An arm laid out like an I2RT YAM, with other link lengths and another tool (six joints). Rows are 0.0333 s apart.
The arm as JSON. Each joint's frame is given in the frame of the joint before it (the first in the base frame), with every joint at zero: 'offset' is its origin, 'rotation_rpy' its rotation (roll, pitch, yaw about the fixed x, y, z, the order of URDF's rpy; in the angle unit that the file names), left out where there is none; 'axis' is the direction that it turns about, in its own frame. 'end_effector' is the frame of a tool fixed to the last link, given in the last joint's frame.
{
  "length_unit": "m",
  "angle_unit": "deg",
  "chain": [
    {
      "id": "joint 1",
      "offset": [
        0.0,
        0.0,
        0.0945
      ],
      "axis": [
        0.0,
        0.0,
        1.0
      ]
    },
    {
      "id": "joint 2",
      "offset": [
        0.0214,
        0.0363,
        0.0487
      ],
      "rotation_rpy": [
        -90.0,
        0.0,
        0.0
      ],
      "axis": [
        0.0,
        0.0,
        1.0
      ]
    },
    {
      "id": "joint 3",
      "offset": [
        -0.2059,
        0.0,
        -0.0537
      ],
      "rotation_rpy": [
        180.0,
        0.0,
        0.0
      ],
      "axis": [
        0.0,
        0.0,
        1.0
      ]
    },
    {
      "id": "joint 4",
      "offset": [
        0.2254,
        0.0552,
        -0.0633
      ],
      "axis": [
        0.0,
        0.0,
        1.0
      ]
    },
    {
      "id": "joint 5",
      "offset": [
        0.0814,
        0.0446,
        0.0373
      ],
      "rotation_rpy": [
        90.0,
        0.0,
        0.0
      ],
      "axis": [
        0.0,
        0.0,
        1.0
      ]
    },
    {
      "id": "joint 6",
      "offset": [
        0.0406,
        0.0,
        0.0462
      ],
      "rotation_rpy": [
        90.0,
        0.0,
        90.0
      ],
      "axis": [
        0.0,
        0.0,
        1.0
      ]
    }
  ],
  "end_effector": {
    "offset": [
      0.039,
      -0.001,
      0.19
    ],
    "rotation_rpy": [
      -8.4,
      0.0,
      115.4
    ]
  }
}
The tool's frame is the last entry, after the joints.
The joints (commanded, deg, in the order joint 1, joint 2, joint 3, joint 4, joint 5, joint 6), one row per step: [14.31 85.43 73.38 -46.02 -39.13 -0.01]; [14.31 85.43 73.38 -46.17 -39.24 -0.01]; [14.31 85.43 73.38 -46.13 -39.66 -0.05]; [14.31 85.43 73.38 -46.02 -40.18 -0.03]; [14.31 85.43 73.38 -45.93 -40.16 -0.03]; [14.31 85.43 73.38 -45.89 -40.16 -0.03]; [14.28 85.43 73.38 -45.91 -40.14 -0.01]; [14.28 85.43 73.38 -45.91 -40.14 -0.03]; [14.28 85.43 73.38 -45.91 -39.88 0.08]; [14.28 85.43 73.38 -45.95 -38.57 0.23]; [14.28 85.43 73.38 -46.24 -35.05 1.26]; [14.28 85.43 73.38 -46.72 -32.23 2.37]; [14.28 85.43 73.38 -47.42 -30.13 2.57]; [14.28 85.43 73.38 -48.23 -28.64 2.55]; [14.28 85.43 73.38 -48.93 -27.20 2.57]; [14.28 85.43 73.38 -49.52 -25.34 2.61]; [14.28 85.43 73.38 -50.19 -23.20 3.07]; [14.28 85.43 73.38 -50.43 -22.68 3.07]
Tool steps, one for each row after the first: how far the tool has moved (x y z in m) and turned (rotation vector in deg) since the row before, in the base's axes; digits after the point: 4 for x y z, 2 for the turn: [-0.0008 0.0002 -0.0002 0.05 0.17 0.06]; [-0.0006 0.0014 0.0008 0.35 0.02 0.25]; [-0.0006 0.0017 0.0012 0.46 0.02 0.26]; [0.0004 0.0000 0.0002 0.01 -0.09 -0.01]; [0.0002 0.0000 0.0001 0.01 -0.04 0.00]; [0.0001 -0.0003 -0.0001 -0.02 0.03 -0.05]; [0.0000 0.0000 0.0000 0.00 -0.01 0.01]; [0.0004 -0.0008 -0.0005 -0.19 0.03 -0.21]; [0.0023 -0.0042 -0.0024 -1.05 -0.13 -0.79]; [0.0047 -0.0120 -0.0067 -2.70 0.25 -2.56]; [0.0023 -0.0103 -0.0057 -2.13 0.59 -2.26]; [0.0004 -0.0081 -0.0046 -1.86 0.36 -1.22]; [-0.0012 -0.0062 -0.0039 -1.45 0.46 -0.73]; [-0.0009 -0.0060 -0.0034 -1.38 0.38 -0.72]; [0.0001 -0.0075 -0.0034 -1.71 0.19 -0.93]; [-0.0003 -0.0088 -0.0038 -1.85 0.42 -1.38]; [-0.0004 -0.0022 -0.0010 -0.51 0.12 -0.24]
